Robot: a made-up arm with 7 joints.
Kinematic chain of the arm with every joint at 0, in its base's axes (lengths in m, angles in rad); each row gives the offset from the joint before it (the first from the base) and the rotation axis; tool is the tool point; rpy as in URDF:
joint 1: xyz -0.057 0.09 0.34 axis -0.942 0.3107 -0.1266
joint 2: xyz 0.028 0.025 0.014 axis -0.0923 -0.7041 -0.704
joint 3: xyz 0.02 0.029 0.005 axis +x
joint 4: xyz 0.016 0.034 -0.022 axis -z
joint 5: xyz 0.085 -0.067 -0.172 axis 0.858 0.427 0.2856
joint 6: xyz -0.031 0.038 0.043 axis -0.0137 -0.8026 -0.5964
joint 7: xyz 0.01 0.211 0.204 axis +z
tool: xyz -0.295 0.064 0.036 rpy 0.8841 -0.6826 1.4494
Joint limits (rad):
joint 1: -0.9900..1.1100
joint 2: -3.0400..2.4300
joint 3: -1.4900..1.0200
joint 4: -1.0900..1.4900
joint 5: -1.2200..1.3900
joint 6: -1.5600..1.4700
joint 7: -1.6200..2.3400
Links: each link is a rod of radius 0.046 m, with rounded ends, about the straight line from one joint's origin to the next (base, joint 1, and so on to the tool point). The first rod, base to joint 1, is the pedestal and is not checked.
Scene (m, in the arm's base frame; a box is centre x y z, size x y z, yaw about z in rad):
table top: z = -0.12
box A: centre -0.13 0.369 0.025 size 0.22 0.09 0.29 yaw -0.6
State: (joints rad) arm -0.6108 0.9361 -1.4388 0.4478 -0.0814 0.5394 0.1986
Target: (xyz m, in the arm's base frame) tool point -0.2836 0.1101 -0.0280
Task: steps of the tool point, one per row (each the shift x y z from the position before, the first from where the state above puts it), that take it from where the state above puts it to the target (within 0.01 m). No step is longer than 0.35 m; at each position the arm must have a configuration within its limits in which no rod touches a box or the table.
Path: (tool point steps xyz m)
1: 0.1505 -0.1356 0.0529
2: 0.0704 -0.1593 0.1416
3: -0.0987 0.2041 -0.2036
4: -0.2553 0.0721 -0.1027
5: -0.2477 -0.0505 0.0637
6: -0.0369 -0.0129 -0.0269
7: -0.0433 -0.0145 -0.0213
8: -0.0471 -0.0158 -0.0153

